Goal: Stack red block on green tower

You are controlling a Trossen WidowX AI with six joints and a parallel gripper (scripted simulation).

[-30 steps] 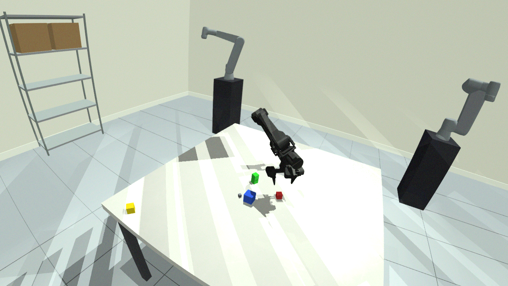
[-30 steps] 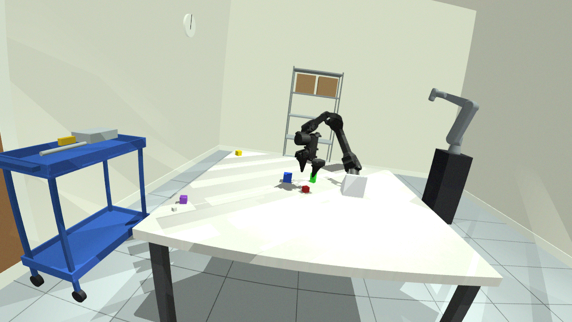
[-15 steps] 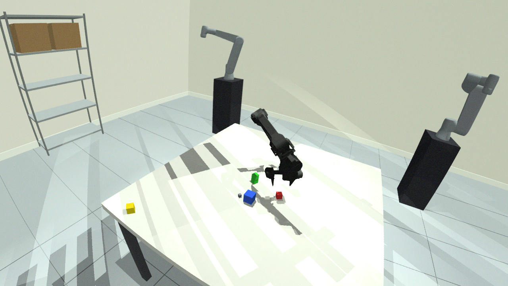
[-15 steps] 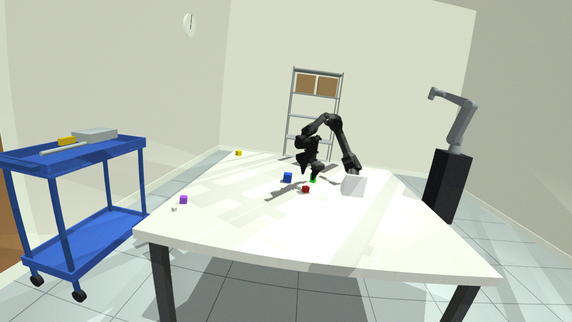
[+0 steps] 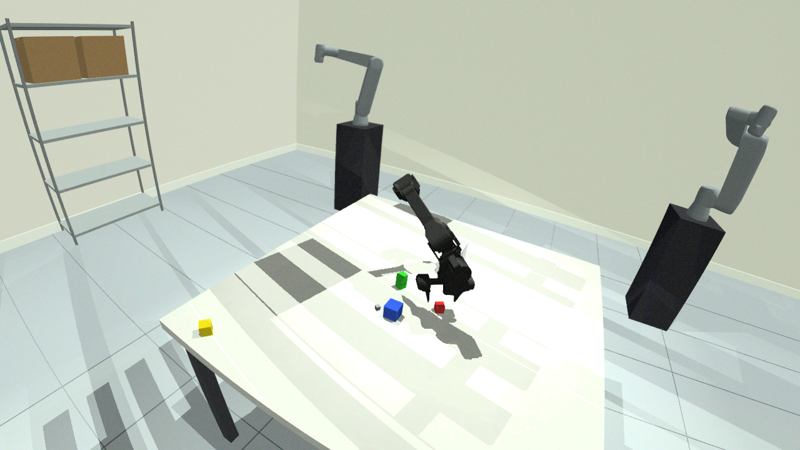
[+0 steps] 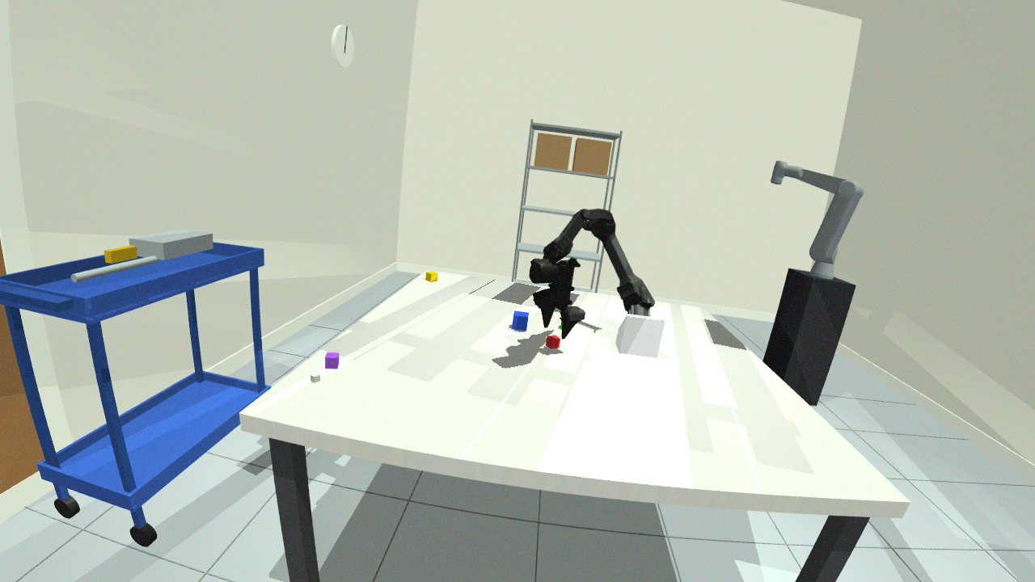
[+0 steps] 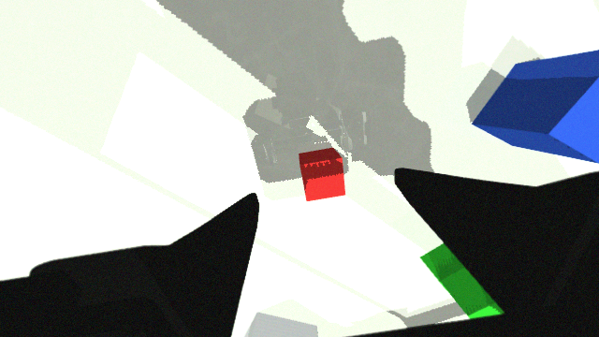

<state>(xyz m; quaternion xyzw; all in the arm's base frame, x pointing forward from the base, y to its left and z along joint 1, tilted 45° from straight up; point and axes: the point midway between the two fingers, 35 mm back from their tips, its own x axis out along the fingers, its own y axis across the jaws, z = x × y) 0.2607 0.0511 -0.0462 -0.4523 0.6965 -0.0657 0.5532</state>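
Now: gripper tip 30 mm above the red block. Round my gripper tip: purple cube (520 mm ahead, 330 mm to the left, 30 mm below); blue cube (110 mm ahead, 120 mm to the right, 20 mm below); grey cube (110 mm ahead, 180 mm to the right, 40 mm below).
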